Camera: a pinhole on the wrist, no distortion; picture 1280 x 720 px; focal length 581.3 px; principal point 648.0 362.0 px. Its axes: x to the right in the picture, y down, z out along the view. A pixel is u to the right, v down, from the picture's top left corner.
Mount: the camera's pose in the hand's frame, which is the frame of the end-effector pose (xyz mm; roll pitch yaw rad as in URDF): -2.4 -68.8 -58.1 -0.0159 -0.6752 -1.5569
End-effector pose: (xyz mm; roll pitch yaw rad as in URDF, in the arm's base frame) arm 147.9 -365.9 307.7 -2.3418 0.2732 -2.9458
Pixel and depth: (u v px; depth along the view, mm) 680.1 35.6 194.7
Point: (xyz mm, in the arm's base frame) 287.4 -381.4 238.6
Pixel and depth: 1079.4 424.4 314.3
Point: 218.6 -633.6 112.2
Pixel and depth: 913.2 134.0 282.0
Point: 330.7 -503.2 169.1
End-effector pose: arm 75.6 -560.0 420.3 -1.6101 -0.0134 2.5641
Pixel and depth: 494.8 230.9 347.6
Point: 58.6 -725.8 193.6
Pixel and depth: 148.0 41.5 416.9
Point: 250.6 -706.8 -55.0
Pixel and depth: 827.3 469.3 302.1
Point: -99.7 -724.1 364.3
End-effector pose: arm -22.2 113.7 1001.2 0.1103 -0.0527 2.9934
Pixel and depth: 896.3 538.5 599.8
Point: -183.1 93.5 1586.5
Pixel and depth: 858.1 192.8 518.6
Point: 139.9 32.3 1467.6
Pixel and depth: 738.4 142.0 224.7
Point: 65.5 71.9 1140.7
